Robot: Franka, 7 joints.
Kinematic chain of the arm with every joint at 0, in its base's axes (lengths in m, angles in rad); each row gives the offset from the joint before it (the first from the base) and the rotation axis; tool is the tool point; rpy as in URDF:
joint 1: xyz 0 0 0.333 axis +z
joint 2: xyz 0 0 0 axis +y
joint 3: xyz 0 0 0.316 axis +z
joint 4: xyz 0.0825 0 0 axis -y
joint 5: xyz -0.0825 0 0.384 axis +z
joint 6: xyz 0 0 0 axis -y
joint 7: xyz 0.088 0 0 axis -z
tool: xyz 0 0 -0.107 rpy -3.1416 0 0
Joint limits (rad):
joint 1: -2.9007..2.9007
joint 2: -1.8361..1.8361
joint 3: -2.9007..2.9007
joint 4: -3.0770..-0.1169
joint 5: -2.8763..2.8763
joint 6: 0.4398..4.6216
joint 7: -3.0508..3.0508
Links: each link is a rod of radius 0.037 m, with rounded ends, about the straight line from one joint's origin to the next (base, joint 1, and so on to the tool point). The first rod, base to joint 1, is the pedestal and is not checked.
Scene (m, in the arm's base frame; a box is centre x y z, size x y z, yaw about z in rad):
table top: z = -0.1
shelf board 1: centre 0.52 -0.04 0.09 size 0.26 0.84 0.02 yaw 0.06
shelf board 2: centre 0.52 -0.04 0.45 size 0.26 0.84 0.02 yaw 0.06
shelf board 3: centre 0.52 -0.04 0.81 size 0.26 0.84 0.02 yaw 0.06
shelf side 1: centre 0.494 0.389 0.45 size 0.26 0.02 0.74 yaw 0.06
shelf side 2: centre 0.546 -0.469 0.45 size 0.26 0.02 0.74 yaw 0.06
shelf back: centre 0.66 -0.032 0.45 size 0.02 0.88 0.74 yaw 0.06
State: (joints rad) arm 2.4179 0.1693 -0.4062 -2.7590 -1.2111 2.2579 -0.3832
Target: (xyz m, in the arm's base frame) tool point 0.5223 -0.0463 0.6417
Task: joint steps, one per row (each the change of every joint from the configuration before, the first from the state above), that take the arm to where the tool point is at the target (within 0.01 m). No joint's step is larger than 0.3 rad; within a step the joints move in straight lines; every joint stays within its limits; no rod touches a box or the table.
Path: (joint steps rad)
1: -0.2552 -0.2851 0.0496 -0.0292 -0.0680 -0.0152 0.0758
2: -0.2552 -0.2851 0.0496 -0.0292 -0.0680 -0.0153 0.0758
3: -0.2553 -0.2851 0.0496 -0.0292 -0.0679 -0.0152 0.0758
4: -0.2552 -0.2850 0.0496 -0.0292 -0.0680 -0.0153 0.0758
5: -0.0341 0.0793 -0.1954 0.2242 0.0502 -0.0271 -0.0758
6: -0.0341 0.0794 -0.1954 0.2241 0.0502 -0.0272 -0.0758
7: -0.0342 0.0793 -0.1955 0.2242 0.0503 -0.0272 -0.0758
8: -0.0341 0.0794 -0.1954 0.2241 0.0502 -0.0271 -0.0758

